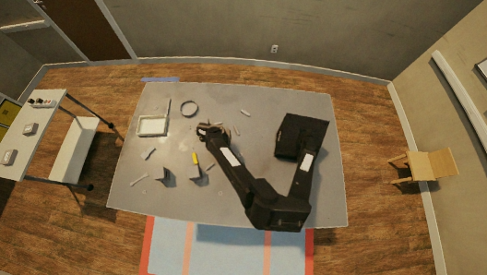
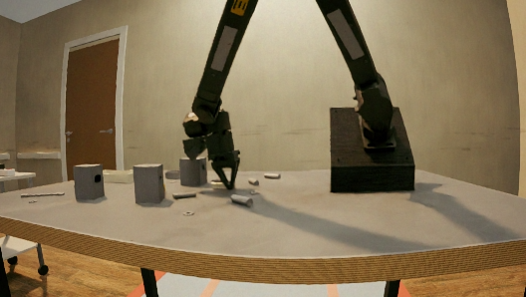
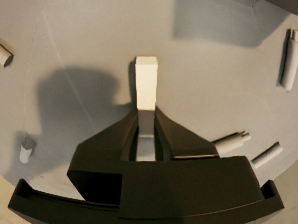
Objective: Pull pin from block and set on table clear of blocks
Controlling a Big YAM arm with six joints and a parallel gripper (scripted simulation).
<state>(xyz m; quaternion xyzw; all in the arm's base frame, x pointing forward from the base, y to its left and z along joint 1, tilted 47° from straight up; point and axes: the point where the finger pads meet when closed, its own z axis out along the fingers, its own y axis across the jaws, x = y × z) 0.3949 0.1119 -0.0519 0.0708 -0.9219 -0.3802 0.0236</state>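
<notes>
Now: the white pin 20 mm ahead of my hand. The rest, counted from my hand: white tray (470 mm ahead, 50 mm to the right).
</notes>
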